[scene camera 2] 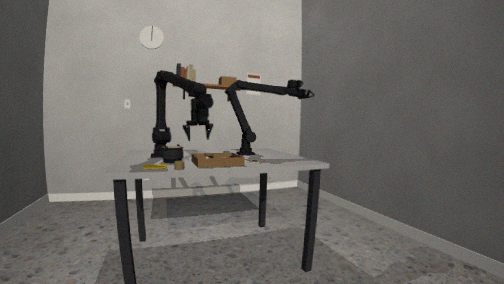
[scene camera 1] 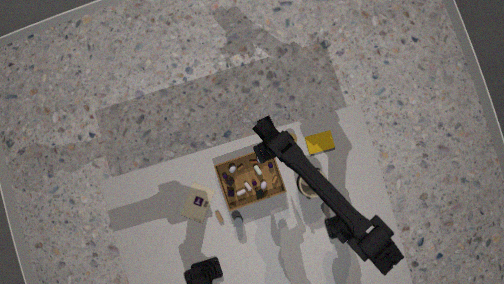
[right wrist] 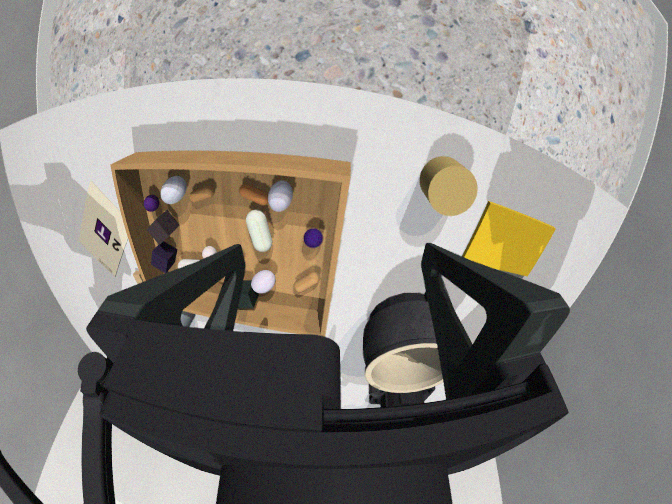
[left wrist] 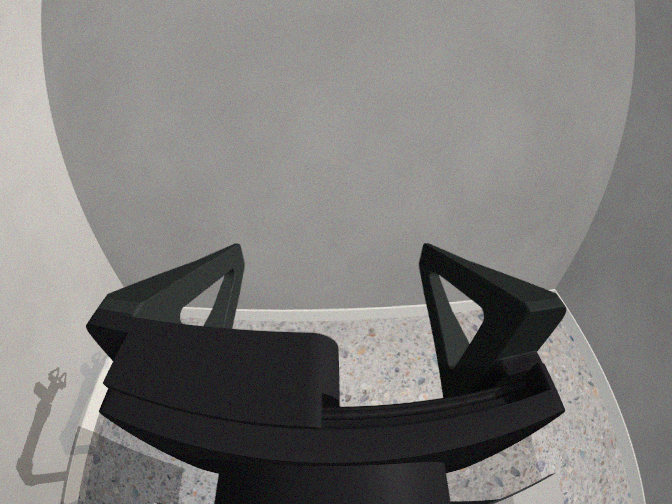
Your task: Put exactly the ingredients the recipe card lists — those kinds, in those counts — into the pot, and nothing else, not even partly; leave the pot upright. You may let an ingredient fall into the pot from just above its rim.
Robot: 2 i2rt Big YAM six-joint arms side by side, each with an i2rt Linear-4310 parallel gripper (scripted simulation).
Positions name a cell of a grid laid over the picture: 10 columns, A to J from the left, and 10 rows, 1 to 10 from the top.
Scene:
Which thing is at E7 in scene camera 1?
A wooden crate.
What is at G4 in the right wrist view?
A brass cylinder.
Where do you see a recipe card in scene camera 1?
D7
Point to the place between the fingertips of the right gripper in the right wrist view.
At E6

